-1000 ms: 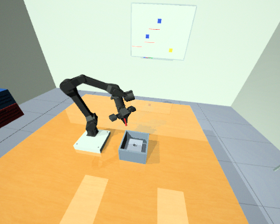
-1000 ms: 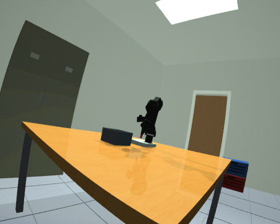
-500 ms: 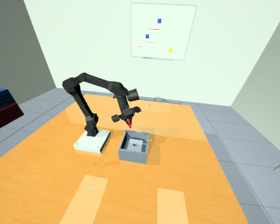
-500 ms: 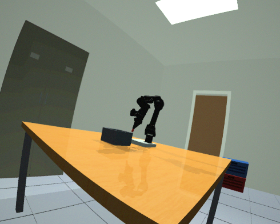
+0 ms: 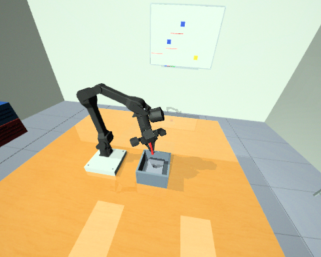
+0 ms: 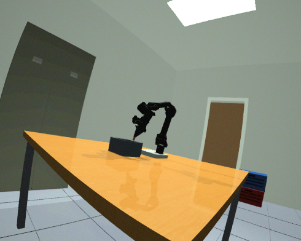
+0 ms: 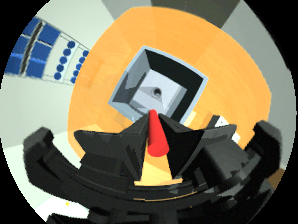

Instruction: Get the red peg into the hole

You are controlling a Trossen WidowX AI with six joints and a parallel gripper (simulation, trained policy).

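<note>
The red peg lies 1 cm behind my gripper tip and 2 cm above it. The rest, counted from my gripper tip: grey plate 2 cm ahead, 4 cm to the right, 8 cm below; grey box 2 cm ahead, 4 cm to the right, 10 cm below.
</note>
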